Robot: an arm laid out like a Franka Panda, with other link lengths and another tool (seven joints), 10 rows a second.
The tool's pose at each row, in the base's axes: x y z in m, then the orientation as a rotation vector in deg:
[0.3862 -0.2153 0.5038 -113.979 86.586 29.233]
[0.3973 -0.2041 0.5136 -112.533 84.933 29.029]
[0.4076 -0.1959 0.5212 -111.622 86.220 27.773]
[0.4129 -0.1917 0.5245 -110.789 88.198 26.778]
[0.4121 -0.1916 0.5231 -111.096 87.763 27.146]
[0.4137 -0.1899 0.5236 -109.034 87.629 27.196]
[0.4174 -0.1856 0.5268 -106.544 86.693 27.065]
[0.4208 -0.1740 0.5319 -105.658 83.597 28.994]
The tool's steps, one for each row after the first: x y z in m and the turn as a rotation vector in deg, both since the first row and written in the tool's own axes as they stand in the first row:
[-0.0111 -0.0149 0.0004 1.473 -1.451 -0.693]
[-0.0189 -0.0279 0.0004 2.517 -0.678 0.118]
[-0.0225 -0.0345 0.0009 3.190 0.368 1.429]
[-0.0219 -0.0335 0.0020 2.877 0.127 1.139]
[-0.0231 -0.0354 0.0028 4.309 -0.987 1.717]
[-0.0271 -0.0405 0.0034 6.318 -2.627 1.873]
[-0.0378 -0.0470 0.0072 6.542 -5.571 0.595]

